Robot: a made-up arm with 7 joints.
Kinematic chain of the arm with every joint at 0, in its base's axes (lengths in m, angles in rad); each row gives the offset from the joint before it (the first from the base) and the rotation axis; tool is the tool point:
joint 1: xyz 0 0 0 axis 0 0.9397 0.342
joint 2: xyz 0 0 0 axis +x
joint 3: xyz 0 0 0 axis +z
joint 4: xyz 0.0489 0 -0.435 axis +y
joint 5: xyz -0.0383 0 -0.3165 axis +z
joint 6: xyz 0 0 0 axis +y
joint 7: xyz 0 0 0 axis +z
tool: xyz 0 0 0
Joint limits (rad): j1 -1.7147..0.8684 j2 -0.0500..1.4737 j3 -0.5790..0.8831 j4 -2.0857..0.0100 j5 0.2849..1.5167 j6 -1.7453..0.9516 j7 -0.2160..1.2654
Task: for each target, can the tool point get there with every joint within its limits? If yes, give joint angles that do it. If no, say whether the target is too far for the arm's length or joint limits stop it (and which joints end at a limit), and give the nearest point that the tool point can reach.
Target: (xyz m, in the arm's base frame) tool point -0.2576 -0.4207 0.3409
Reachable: no: joint limits stop it (at a limit: joint 1, joint 2, joint 3, joint 4) | nearest point 0.1715 -0.3845 0.1954 | short by 0.455 m
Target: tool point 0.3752 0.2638 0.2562
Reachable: yes | joints -1.1261 0.7340 0.6106 -1.8649 0.6069 -0.6503 0.1958
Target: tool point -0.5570 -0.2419 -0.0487
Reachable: no: joint limits stop it (at a limit: joint 1, joint 2, joint 3, joint 4) | nearest point -0.5230 -0.1236 -0.5248 | short by 0.492 m
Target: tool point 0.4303 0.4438 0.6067
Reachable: no: too far | nearest point 0.3752 0.3957 0.4767 | short by 0.149 m
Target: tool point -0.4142 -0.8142 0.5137
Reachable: no: too far | nearest point 0.1715 -0.3845 0.1954 | short by 0.793 m
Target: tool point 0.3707 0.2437 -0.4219
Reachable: yes | joints -0.0266 0.6357 -0.1583 -1.5068 0.9305 0.6877 0.3118
